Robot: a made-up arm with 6 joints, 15 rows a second.
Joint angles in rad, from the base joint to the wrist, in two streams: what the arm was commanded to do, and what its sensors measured. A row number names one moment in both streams.
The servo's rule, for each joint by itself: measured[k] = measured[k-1] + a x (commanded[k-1-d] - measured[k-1]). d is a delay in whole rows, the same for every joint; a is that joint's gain. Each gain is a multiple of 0.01, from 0.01 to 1. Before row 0 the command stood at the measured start. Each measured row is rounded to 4 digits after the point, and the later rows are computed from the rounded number. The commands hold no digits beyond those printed.
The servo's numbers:
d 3
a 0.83 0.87 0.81 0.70 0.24 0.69
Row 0, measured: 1.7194 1.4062 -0.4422 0.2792 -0.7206 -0.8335
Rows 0 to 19, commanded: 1.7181 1.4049 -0.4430 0.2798 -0.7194 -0.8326; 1.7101 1.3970 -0.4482 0.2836 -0.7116 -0.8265; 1.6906 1.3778 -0.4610 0.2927 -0.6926 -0.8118; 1.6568 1.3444 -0.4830 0.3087 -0.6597 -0.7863; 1.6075 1.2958 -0.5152 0.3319 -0.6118 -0.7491; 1.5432 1.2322 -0.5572 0.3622 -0.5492 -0.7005; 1.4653 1.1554 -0.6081 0.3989 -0.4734 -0.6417; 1.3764 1.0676 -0.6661 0.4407 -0.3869 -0.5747; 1.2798 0.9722 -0.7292 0.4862 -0.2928 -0.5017; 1.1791 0.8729 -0.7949 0.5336 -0.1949 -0.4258; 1.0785 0.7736 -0.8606 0.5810 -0.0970 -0.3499; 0.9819 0.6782 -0.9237 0.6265 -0.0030 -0.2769; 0.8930 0.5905 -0.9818 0.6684 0.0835 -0.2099; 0.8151 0.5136 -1.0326 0.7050 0.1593 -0.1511; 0.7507 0.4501 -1.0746 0.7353 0.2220 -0.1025; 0.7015 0.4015 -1.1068 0.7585 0.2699 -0.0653; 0.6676 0.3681 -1.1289 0.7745 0.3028 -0.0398; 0.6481 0.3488 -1.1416 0.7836 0.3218 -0.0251; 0.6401 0.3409 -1.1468 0.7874 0.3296 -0.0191; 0.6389 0.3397 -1.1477 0.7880 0.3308 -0.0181
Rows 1 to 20, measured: 1.7194 1.4062 -0.4422 0.2792 -0.7206 -0.8335; 1.7194 1.4062 -0.4422 0.2792 -0.7206 -0.8335; 1.7194 1.4062 -0.4422 0.2792 -0.7206 -0.8335; 1.7183 1.4051 -0.4428 0.2796 -0.7203 -0.8329; 1.7115 1.3981 -0.4472 0.2824 -0.7182 -0.8285; 1.6942 1.3804 -0.4584 0.2896 -0.7121 -0.8170; 1.6632 1.3491 -0.4783 0.3030 -0.6995 -0.7958; 1.6170 1.3027 -0.5082 0.3232 -0.6785 -0.7636; 1.5557 1.2414 -0.5479 0.3505 -0.6475 -0.7201; 1.4807 1.1666 -0.5967 0.3844 -0.6057 -0.6660; 1.3941 1.0805 -0.6529 0.4238 -0.5532 -0.6030; 1.2992 0.9863 -0.7147 0.4675 -0.4907 -0.5331; 1.1995 0.8876 -0.7797 0.5138 -0.4197 -0.4591; 1.0991 0.7884 -0.8452 0.5608 -0.3423 -0.3838; 1.0018 0.6925 -0.9088 0.6068 -0.2609 -0.3100; 0.9115 0.6038 -0.9679 0.6499 -0.1782 -0.2409; 0.8315 0.5253 -1.0203 0.6885 -0.0972 -0.1789; 0.7644 0.4599 -1.0643 0.7213 -0.0206 -0.1262; 0.7122 0.4091 -1.0987 0.7473 0.0491 -0.0842; 0.6752 0.3734 -1.1232 0.7663 0.1100 -0.0536
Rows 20 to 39, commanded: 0.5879 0.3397 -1.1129 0.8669 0.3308 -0.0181; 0.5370 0.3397 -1.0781 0.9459 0.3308 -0.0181; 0.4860 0.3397 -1.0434 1.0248 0.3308 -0.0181; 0.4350 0.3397 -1.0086 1.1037 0.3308 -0.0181; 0.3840 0.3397 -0.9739 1.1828 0.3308 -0.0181; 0.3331 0.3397 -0.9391 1.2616 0.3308 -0.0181; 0.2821 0.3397 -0.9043 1.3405 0.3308 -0.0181; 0.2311 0.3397 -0.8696 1.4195 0.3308 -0.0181; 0.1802 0.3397 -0.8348 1.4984 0.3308 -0.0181; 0.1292 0.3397 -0.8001 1.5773 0.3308 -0.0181; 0.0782 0.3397 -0.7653 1.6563 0.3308 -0.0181; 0.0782 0.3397 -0.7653 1.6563 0.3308 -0.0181; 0.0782 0.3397 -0.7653 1.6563 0.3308 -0.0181; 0.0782 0.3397 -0.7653 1.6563 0.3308 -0.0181; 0.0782 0.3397 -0.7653 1.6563 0.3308 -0.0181; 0.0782 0.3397 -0.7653 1.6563 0.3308 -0.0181; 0.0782 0.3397 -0.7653 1.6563 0.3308 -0.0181; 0.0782 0.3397 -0.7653 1.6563 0.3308 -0.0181; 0.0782 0.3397 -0.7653 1.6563 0.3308 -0.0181; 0.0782 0.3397 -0.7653 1.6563 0.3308 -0.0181
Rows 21 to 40, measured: 0.6527 0.3520 -1.1381 0.7784 0.1608 -0.0339; 0.6422 0.3423 -1.1451 0.7847 0.2013 -0.0237; 0.6395 0.3400 -1.1472 0.7870 0.2324 -0.0198; 0.5967 0.3397 -1.1194 0.8429 0.2560 -0.0186; 0.5471 0.3397 -1.0859 0.9150 0.2740 -0.0183; 0.4964 0.3397 -1.0515 0.9919 0.2876 -0.0182; 0.4454 0.3397 -1.0168 1.0702 0.2980 -0.0181; 0.3944 0.3397 -0.9821 1.1490 0.3059 -0.0181; 0.3435 0.3397 -0.9473 1.2278 0.3119 -0.0181; 0.2925 0.3397 -0.9125 1.3067 0.3164 -0.0181; 0.2415 0.3397 -0.8778 1.3857 0.3199 -0.0181; 0.1906 0.3397 -0.8430 1.4646 0.3225 -0.0181; 0.1396 0.3397 -0.8083 1.5435 0.3245 -0.0181; 0.0886 0.3397 -0.7735 1.6225 0.3260 -0.0181; 0.0800 0.3397 -0.7669 1.6462 0.3272 -0.0181; 0.0785 0.3397 -0.7656 1.6533 0.3281 -0.0181; 0.0783 0.3397 -0.7654 1.6554 0.3287 -0.0181; 0.0782 0.3397 -0.7653 1.6560 0.3292 -0.0181; 0.0782 0.3397 -0.7653 1.6562 0.3296 -0.0181; 0.0782 0.3397 -0.7653 1.6563 0.3299 -0.0181
